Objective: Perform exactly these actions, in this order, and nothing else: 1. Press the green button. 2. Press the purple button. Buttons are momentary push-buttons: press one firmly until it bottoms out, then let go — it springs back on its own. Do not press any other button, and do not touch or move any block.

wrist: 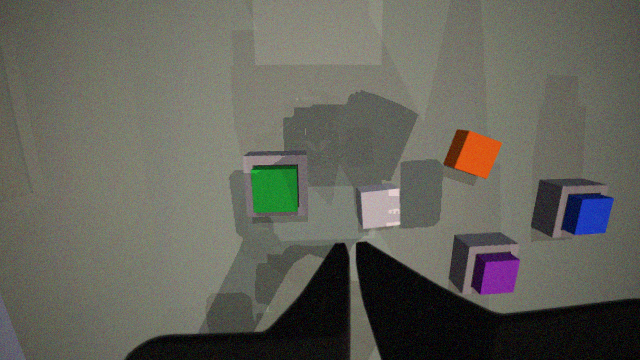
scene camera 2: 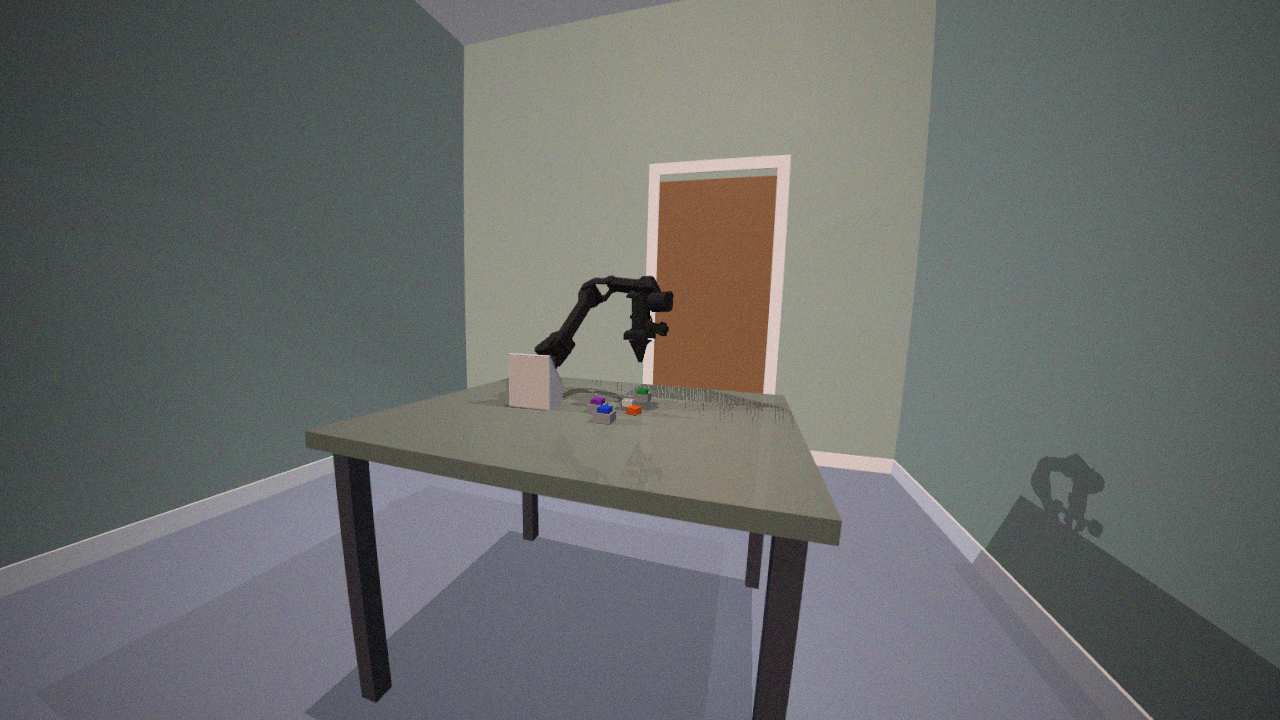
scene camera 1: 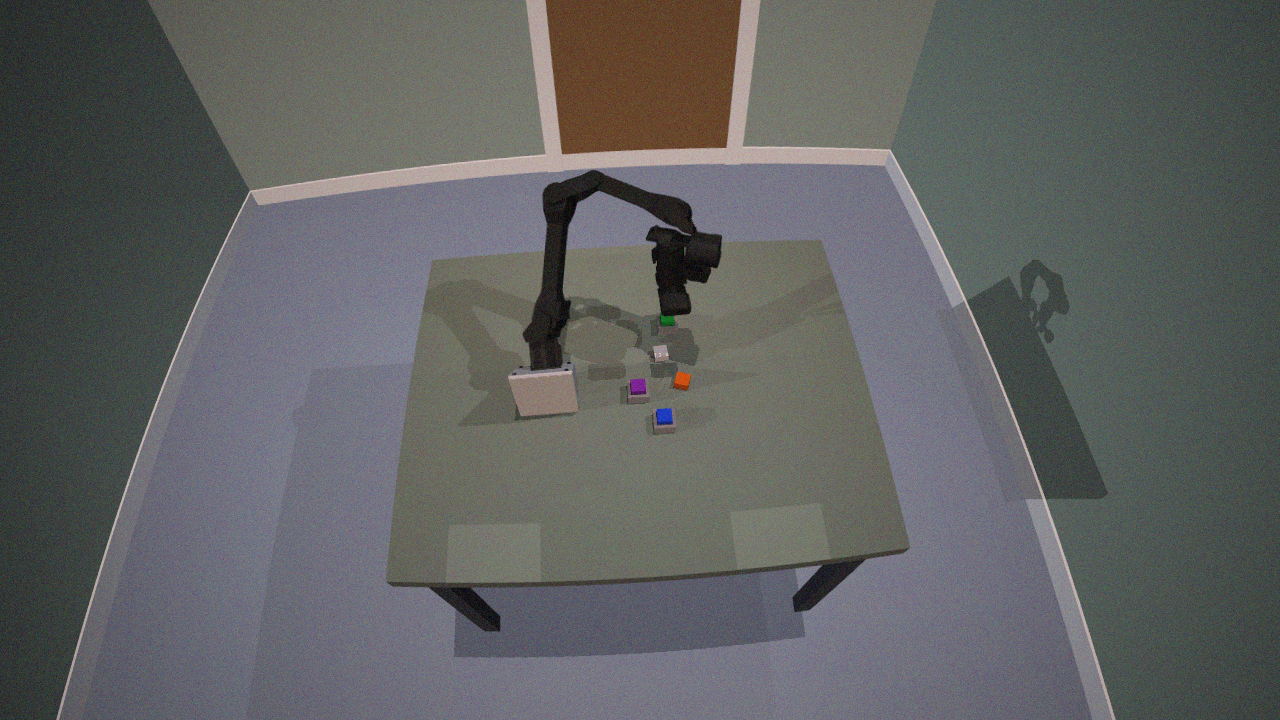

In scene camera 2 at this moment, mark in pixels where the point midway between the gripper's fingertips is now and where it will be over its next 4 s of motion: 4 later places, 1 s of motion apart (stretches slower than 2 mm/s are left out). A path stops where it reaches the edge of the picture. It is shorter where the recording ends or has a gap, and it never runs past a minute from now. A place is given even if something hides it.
My gripper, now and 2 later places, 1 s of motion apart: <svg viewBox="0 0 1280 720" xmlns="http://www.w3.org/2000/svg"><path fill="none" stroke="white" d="M640 362L598 392L598 395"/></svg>
